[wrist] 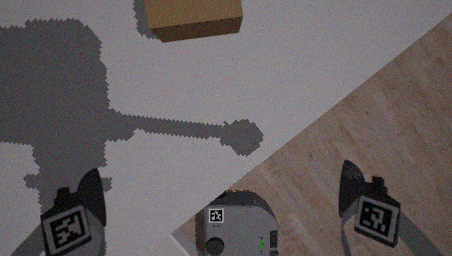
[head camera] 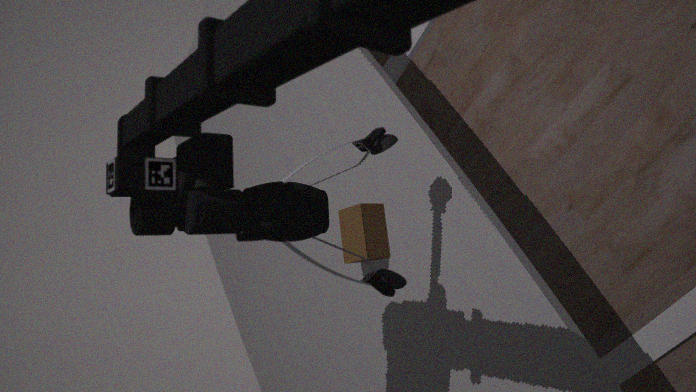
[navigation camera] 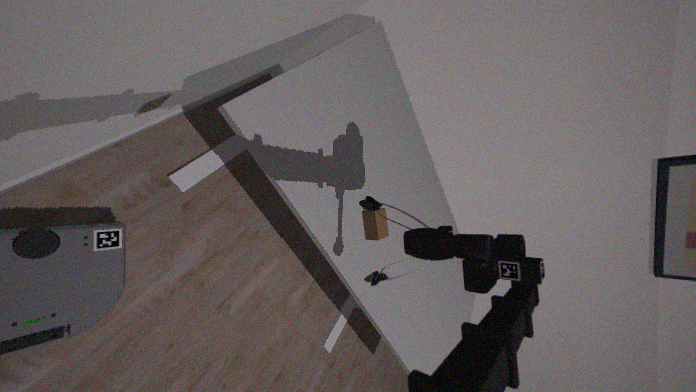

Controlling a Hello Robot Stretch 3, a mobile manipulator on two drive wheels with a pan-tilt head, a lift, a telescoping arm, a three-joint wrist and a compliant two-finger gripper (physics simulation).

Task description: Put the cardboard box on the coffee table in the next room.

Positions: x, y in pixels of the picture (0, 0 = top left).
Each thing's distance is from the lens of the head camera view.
my gripper [head camera: 397, 211]: 0.67 m
brown cardboard box [head camera: 363, 227]: 0.81 m
